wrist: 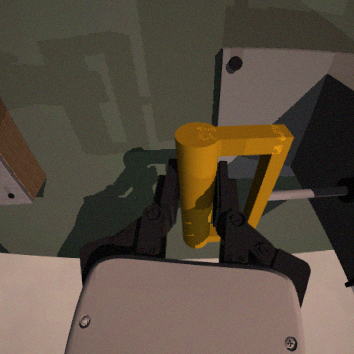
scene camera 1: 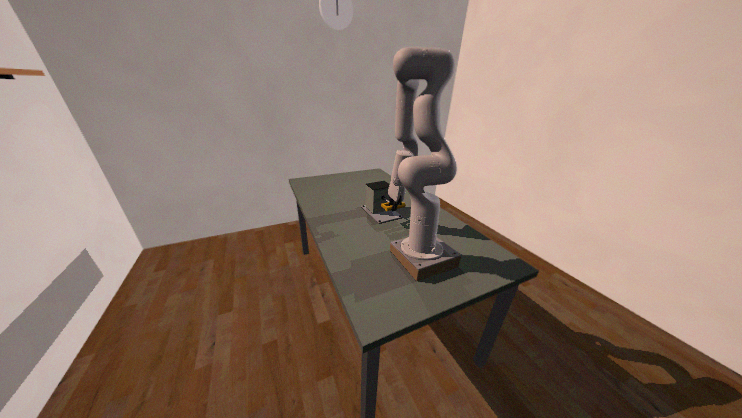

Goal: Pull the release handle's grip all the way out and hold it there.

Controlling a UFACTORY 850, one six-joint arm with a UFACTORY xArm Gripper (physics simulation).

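The release handle is a yellow frame with a thick round grip [wrist: 196, 175]; in scene camera 1 the yellow handle [scene camera 1: 386, 206] shows small beside its housing. My gripper [wrist: 196, 171] is shut on the round grip, one black finger on each side of it. A pale rod [wrist: 295, 194] runs from the handle's far bar into a dark collar on the housing, and a length of it shows between them. The housing [scene camera 1: 375, 199] [wrist: 327, 150] is a dark box upright on a pale base plate [scene camera 1: 382, 220] [wrist: 270, 75].
The housing's base plate is bolted to the green table [scene camera 1: 332, 194] [wrist: 175, 30]. The arm's own wooden base block [scene camera 1: 433, 267] [wrist: 20, 155] stands nearer the table's front end in scene camera 1, and at the left in the wrist view. A pale wall rises beyond the table.
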